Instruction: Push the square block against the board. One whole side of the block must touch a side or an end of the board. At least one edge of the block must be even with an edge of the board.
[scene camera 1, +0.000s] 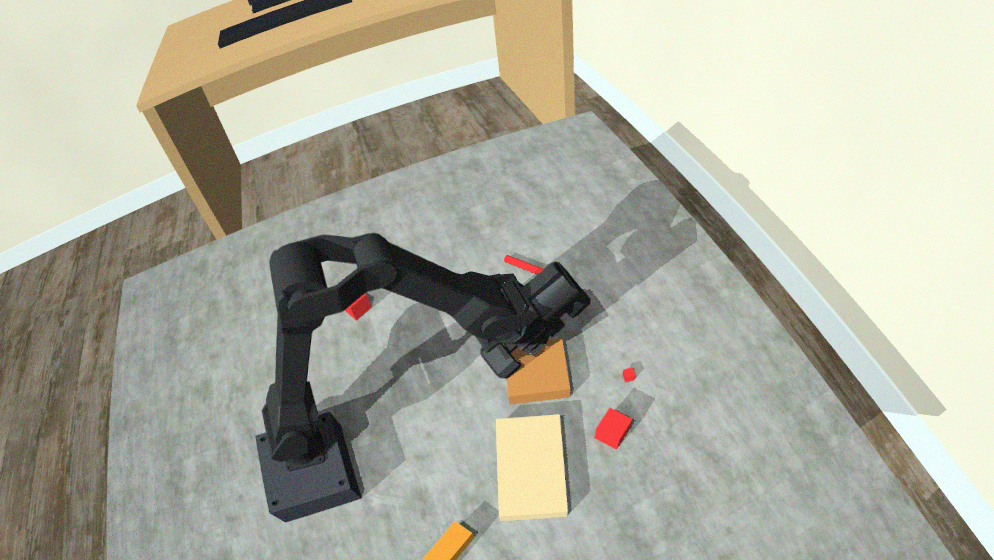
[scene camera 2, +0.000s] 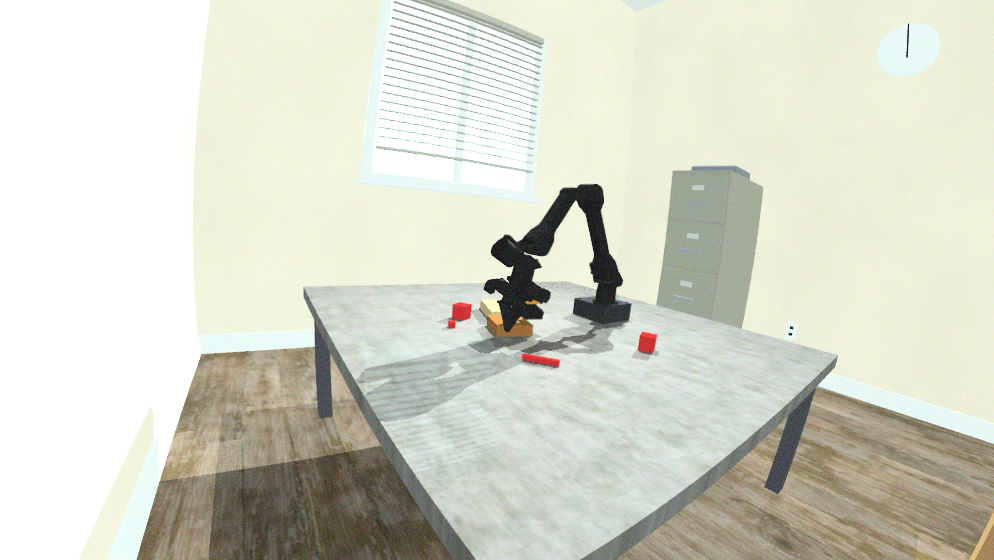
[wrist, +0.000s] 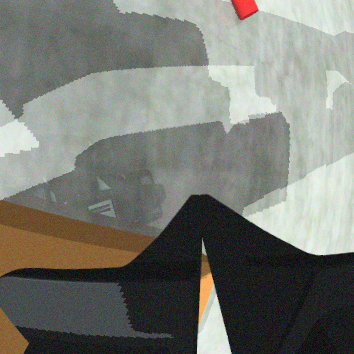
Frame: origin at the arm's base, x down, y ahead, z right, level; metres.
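Seen in the pictures: gripper, fingertip midpoint: (scene camera 1: 549, 329) (scene camera 2: 506, 331) (wrist: 198, 202); arm's base, link origin: (scene camera 1: 303, 448) (scene camera 2: 605, 302).
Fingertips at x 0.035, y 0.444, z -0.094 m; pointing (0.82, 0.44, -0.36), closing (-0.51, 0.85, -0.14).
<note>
Pixels of each thing's middle, then the offset from my fingertips to it. "spot": a spot on its surface instead.
- square block, body centre: (wrist: 86, 335) (scene camera 1: 536, 370) (scene camera 2: 509, 325) dx +0.006, dy -0.049, dz +0.064 m
- cream board, body centre: (scene camera 1: 530, 467) (scene camera 2: 500, 310) dx +0.006, dy -0.116, dz +0.219 m
- tiny red cube, body centre: (scene camera 1: 628, 375) (scene camera 2: 451, 324) dx +0.013, dy +0.090, dz +0.128 m
- red rod, body centre: (scene camera 1: 524, 265) (scene camera 2: 540, 359) dx +0.014, dy +0.014, dz -0.161 m
- orange bar, surface spot: (scene camera 1: 448, 542) spot: dx -0.010, dy -0.266, dz +0.296 m
The square block (scene camera 1: 542, 381) (scene camera 2: 521, 329) (wrist: 50, 250), orange, lies flat on the table. The cream board (scene camera 1: 530, 466) (scene camera 2: 489, 308) lies below it in the first scene view. A narrow gap separates the block's near side from the board's end, and the block sits slightly to the right of the board's edges. My gripper (scene camera 2: 509, 326) (wrist: 198, 202) is shut and empty. Its tips are down at the block's side away from the board; whether they touch it I cannot tell. The arm hides the block's upper left part in the first scene view.
A red cube (scene camera 1: 612, 428) (scene camera 2: 461, 311) and a tiny red cube (scene camera 1: 628, 374) (scene camera 2: 451, 324) lie right of the block and board. A red rod (scene camera 1: 521, 263) (scene camera 2: 540, 360) (wrist: 245, 7) lies beyond the gripper. Another red cube (scene camera 1: 358, 306) (scene camera 2: 646, 342) and an orange bar (scene camera 1: 448, 542) lie farther off.
</note>
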